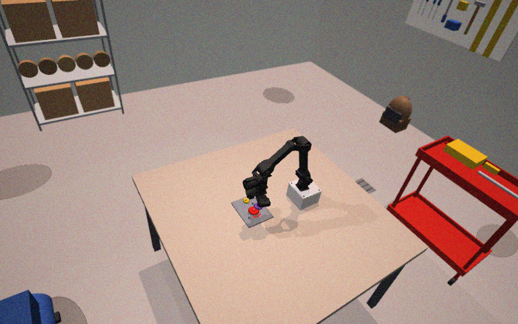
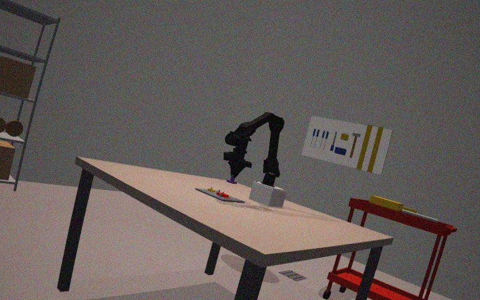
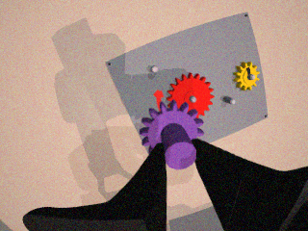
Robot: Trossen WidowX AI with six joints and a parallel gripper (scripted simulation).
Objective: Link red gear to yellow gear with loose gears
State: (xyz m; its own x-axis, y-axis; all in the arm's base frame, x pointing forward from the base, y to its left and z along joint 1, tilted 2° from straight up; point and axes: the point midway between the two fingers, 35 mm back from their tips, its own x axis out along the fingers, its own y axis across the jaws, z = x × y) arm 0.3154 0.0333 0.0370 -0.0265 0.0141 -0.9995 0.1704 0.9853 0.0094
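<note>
The small yellow gear lies 10 mm ahead of my gripper tip, 130 mm to the right of it and 100 mm below it. Also, from my gripper tip: purple gear: 10 mm below; then red gear: 40 mm to the right, 100 mm below.
</note>
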